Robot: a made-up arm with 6 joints. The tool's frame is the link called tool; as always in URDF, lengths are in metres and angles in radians.
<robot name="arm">
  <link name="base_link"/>
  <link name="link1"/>
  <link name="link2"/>
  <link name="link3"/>
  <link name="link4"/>
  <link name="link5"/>
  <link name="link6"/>
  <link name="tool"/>
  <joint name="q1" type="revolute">
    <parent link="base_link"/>
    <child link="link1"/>
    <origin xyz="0.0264 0.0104 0.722" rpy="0 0 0"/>
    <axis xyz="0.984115 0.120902 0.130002"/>
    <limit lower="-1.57" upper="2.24"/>
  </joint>
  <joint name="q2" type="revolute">
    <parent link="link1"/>
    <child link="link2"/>
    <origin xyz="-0.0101 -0.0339 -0.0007" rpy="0 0 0"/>
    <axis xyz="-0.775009 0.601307 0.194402"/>
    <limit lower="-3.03" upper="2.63"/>
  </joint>
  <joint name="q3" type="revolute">
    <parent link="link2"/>
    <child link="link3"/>
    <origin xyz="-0.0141 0.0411 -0.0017" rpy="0 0 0"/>
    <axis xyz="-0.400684 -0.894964 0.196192"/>
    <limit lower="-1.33" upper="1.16"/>
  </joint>
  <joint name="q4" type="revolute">
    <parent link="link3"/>
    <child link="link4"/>
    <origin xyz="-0.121 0.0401 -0.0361" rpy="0 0 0"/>
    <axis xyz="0 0 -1"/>
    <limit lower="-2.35" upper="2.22"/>
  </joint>
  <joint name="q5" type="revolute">
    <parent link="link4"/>
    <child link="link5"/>
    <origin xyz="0.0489 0.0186 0.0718" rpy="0 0 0"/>
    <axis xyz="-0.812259 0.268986 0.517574"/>
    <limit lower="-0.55" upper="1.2"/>
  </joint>
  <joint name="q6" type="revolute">
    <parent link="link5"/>
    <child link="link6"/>
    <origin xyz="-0.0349 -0.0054 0.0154" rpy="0 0 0"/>
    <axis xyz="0 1 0"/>
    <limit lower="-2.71" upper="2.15"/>
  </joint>
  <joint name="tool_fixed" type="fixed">
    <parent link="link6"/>
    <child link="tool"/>
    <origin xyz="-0.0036 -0.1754 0.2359" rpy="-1.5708 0 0"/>
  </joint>
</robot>
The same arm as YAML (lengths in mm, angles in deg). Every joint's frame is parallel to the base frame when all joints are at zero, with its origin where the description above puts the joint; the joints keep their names.
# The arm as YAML. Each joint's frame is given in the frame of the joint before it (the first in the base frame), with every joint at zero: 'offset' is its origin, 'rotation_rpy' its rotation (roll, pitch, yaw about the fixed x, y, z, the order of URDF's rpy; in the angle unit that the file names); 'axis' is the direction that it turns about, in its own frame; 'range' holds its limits. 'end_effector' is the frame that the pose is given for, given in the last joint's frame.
length_unit: mm
angle_unit: deg
chain:
  - id: q1
    offset: [26.4, 10.4, 722.0]
    rotation_rpy: [0.0, 0.0, 0.0]
    axis: [0.984115, 0.120902, 0.130002]
    range: [-89.95, 128.34]
  - id: q2
    offset: [-10.1, -33.9, -0.7]
    rotation_rpy: [0.0, 0.0, 0.0]
    axis: [-0.775009, 0.601307, 0.194402]
    range: [-173.61, 150.69]
  - id: q3
    offset: [-14.1, 41.1, -1.7]
    rotation_rpy: [0.0, 0.0, 0.0]
    axis: [-0.400684, -0.894964, 0.196192]
    range: [-76.2, 66.46]
  - id: q4
    offset: [-121.0, 40.1, -36.1]
    rotation_rpy: [0.0, 0.0, 0.0]
    axis: "-z"
    range: [-134.65, 127.2]
  - id: q5
    offset: [48.9, 18.6, 71.8]
    rotation_rpy: [0.0, 0.0, 0.0]
    axis: [-0.812259, 0.268986, 0.517574]
    range: [-31.51, 68.75]
  - id: q6
    offset: [-34.9, -5.4, 15.4]
    rotation_rpy: [0.0, 0.0, 0.0]
    axis: "+y"
    range: [-155.27, 123.19]
end_effector:
  offset: [-3.6, -175.4, 235.9]
  rotation_rpy: [-90.0, 0.0, 0.0]

